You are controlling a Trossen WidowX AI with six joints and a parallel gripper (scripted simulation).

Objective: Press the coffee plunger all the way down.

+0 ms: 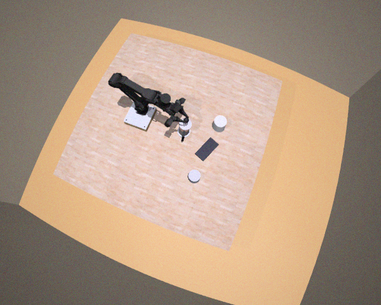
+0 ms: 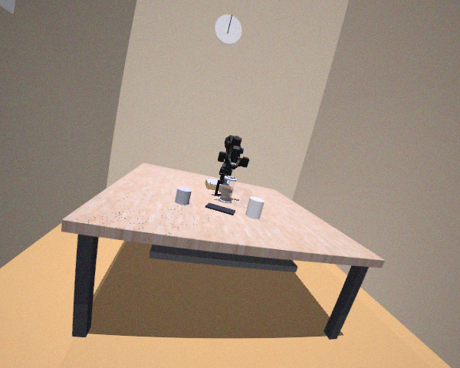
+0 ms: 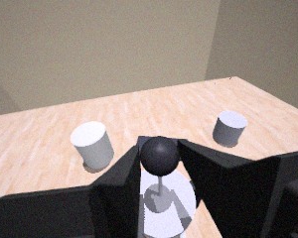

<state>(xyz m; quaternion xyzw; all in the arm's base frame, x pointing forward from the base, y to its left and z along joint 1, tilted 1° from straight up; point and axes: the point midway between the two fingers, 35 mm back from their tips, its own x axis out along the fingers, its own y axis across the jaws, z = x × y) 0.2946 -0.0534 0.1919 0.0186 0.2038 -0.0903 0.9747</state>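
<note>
Now: the coffee press 110 mm below my gripper tip, 10 mm to the right of it and 10 mm behind it. Also, from my gripper tip: flat dark slab (220 mm below, 150 mm ahead, 70 mm to the right).
</note>
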